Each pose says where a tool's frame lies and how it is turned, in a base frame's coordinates. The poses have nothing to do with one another.
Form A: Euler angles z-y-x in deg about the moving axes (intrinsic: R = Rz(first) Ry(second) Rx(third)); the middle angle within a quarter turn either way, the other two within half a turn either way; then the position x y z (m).
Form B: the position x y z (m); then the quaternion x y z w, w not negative. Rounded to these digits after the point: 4 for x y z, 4 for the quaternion.
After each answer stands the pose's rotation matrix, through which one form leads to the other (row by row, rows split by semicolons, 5 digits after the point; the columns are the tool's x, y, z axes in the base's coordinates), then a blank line. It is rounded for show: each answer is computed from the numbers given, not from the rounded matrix.
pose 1, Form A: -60.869, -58.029, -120.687, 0.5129, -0.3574, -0.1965
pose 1, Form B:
0.5129, -0.3574, -0.1965, -0.7768, 0.1780, -0.5826, 0.1596
0.25776 -0.09065 0.96195; -0.46251 -0.88569 0.04047; 0.84832 -0.45534 -0.27022

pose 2, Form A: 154.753, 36.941, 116.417, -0.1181, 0.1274, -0.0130
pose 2, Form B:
-0.1181, 0.1274, -0.0130, 0.0133, 0.8232, 0.4288, 0.3720
-0.72291 -0.29706 0.62382; 0.34090 0.63197 0.69599; -0.60099 0.71580 -0.35559

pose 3, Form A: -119.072, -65.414, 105.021, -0.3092, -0.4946, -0.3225
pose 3, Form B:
-0.3092, -0.4946, -0.3225, 0.0550, -0.7422, -0.2240, 0.6292
-0.20217 0.20024 -0.95866; -0.36364 0.89355 0.26332; 0.90934 0.40184 -0.10783

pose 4, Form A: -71.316, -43.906, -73.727, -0.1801, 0.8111, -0.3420
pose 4, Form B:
-0.1801, 0.8111, -0.3420, -0.6265, 0.0813, -0.6148, 0.4722
0.23080 0.47870 0.84710; -0.68251 -0.54085 0.49160; 0.69348 -0.69161 0.20189

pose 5, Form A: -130.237, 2.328, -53.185, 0.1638, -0.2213, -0.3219
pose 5, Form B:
0.1638, -0.2213, -0.3219, -0.1718, 0.4137, -0.8072, 0.3844
-0.64542 0.47845 0.59542; -0.76275 -0.36225 -0.53571; -0.04062 -0.79991 0.59874

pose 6, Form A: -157.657, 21.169, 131.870, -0.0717, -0.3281, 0.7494
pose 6, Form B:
-0.0717, -0.3281, 0.7494, -0.2474, 0.8660, 0.4257, 0.0869
-0.86251 -0.50245 -0.06015; -0.35450 0.51511 0.78038; -0.36112 0.69441 -0.62240

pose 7, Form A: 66.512, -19.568, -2.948, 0.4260, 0.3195, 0.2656
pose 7, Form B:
0.4260, 0.3195, 0.2656, 0.0720, -0.1560, 0.5366, 0.8262
0.37554 -0.90906 -0.18048; 0.86417 0.41383 -0.28627; 0.33493 -0.04846 0.94100

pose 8, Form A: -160.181, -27.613, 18.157, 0.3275, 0.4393, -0.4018
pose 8, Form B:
0.3275, 0.4393, -0.4018, -0.2058, -0.1915, -0.9382, 0.2021
-0.83361 0.45805 0.30868; -0.30043 -0.84495 0.44249; 0.46350 0.27613 0.84198

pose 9, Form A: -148.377, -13.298, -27.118, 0.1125, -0.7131, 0.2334
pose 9, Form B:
0.1125, -0.7131, 0.2334, -0.1718, 0.1934, -0.9365, 0.2370
-0.82868 0.37741 0.41333; -0.51027 -0.81288 -0.28080; 0.23002 -0.44360 0.86620

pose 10, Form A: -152.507, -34.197, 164.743, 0.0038, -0.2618, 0.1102
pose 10, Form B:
0.0038, -0.2618, 0.1102, 0.1872, -0.9295, -0.0540, 0.3132
-0.73370 -0.31417 -0.60248; -0.38183 0.92408 -0.01688; 0.56204 0.21765 -0.79796

